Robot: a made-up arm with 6 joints.
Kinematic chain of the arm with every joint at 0, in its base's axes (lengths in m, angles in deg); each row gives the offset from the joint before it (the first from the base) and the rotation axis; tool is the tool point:
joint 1: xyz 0 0 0.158 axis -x
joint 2: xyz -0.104 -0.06 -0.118 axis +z
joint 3: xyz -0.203 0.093 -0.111 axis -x
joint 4: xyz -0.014 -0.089 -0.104 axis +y
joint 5: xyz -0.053 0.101 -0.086 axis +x
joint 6: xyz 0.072 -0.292 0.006 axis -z
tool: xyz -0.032 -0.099 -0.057
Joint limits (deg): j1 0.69..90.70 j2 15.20..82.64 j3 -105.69..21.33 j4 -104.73..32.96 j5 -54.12..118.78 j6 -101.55..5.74
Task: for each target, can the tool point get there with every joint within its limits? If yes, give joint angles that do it. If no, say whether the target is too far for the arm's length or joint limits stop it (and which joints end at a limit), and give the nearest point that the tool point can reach.
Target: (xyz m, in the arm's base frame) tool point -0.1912 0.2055 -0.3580
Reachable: yes | joints 32.77 24.51 -92.11 -41.88 64.55 -40.83
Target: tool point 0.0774 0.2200 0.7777
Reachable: no: joint limits stop it (at a limit: joint 1, joint 2, joint 3, joint 5) | nearest point -0.0200 -0.0764 0.5803 | short by 0.369 m
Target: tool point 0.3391 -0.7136 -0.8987
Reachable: no: too far | nearest point 0.0481 -0.4826 -0.5260 | short by 0.526 m
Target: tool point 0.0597 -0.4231 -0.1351
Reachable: yes | joints 10.79 62.76 -2.74 -44.32 -15.63 -10.94
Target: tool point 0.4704 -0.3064 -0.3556
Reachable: no: joint limits stop it (at a limit: joint 1, joint 2, joint 3) | nearest point 0.2279 -0.2906 -0.3149 | short by 0.246 m
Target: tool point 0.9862 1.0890 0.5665
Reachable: no: too far | nearest point 0.0014 0.3458 0.1149 | short by 1.314 m
